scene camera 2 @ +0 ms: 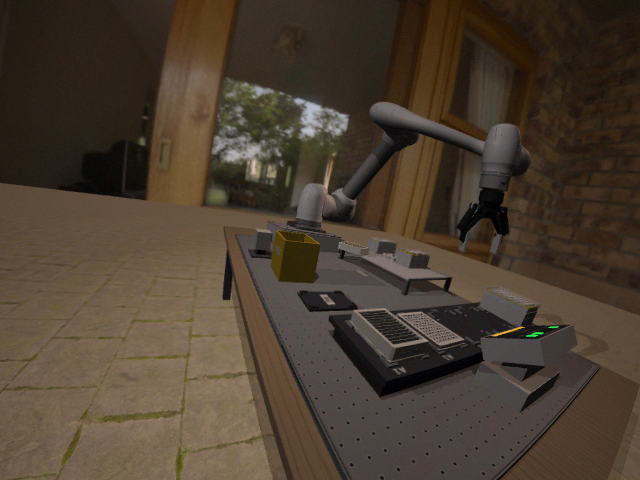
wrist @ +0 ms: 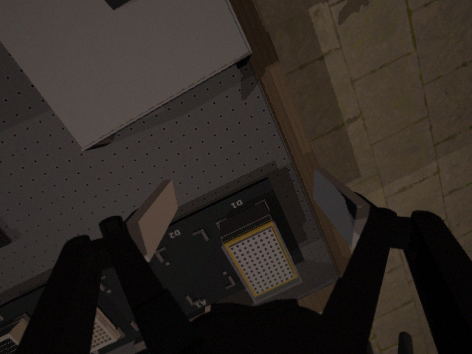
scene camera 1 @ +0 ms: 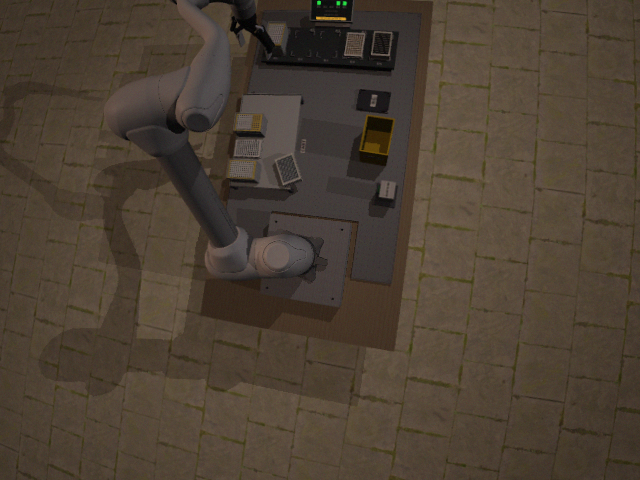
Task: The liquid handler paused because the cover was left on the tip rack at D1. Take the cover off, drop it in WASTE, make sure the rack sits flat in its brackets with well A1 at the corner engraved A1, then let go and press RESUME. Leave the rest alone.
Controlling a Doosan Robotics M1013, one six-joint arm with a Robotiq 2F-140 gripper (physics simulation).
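Places are measured from the arm's base along level axes (x ahead, y left, z up), in metres.
Where they show: gripper, between the fingertips: (scene camera 2: 477, 252) (wrist: 243, 189) (scene camera 1: 256, 50); arm's base, origin of its link: (scene camera 2: 307, 229).
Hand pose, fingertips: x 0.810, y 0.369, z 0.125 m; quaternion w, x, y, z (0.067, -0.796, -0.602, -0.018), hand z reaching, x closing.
Each offset is from my fingertips to the top centre of the thing. "spot": to the spot under its first point.
The tip rack @(dx +0.163, dy -0.013, dz -0.086 m) (scene camera 1: 277, 33) (scene camera 2: 509, 304) (wrist: 262, 262) at D1 is a pale box with a yellow-edged, dotted top. A faint clear rim around its top in the wrist view looks like the cover. The rack stands at the end of the black deck (scene camera 1: 310, 49) (scene camera 2: 361, 356) (wrist: 195, 265). Its A1 corner and its seating in the brackets cannot be made out. My gripper (scene camera 1: 254, 46) (scene camera 2: 480, 246) (wrist: 243, 189) is open and empty, high above the rack's D1 end, with its fingers to either side in the wrist view. A yellow bin @(dx -0.259, dy -0.579, dz -0.074 m) (scene camera 1: 373, 157) (scene camera 2: 292, 263) stands on the table. No RESUME label is readable.
A display box (scene camera 1: 330, 9) (scene camera 2: 516, 348) with green and orange lights stands behind the deck. Two other racks @(dx +0.192, dy -0.383, dz -0.148 m) (scene camera 1: 354, 44) @(dx +0.201, dy -0.507, dz -0.131 m) (scene camera 1: 382, 44) sit on the deck. A raised shelf @(spot: dx -0.252, dy -0.142, dz -0.149 m) (scene camera 1: 281, 124) (wrist: 125, 65) holds several racks. A black plate @(dx -0.044, dy -0.522, dz -0.195 m) (scene camera 1: 364, 100) (scene camera 2: 312, 299) and small white box @(dx -0.467, dy -0.667, dz -0.105 m) (scene camera 1: 386, 190) (scene camera 2: 263, 240) lie beyond.
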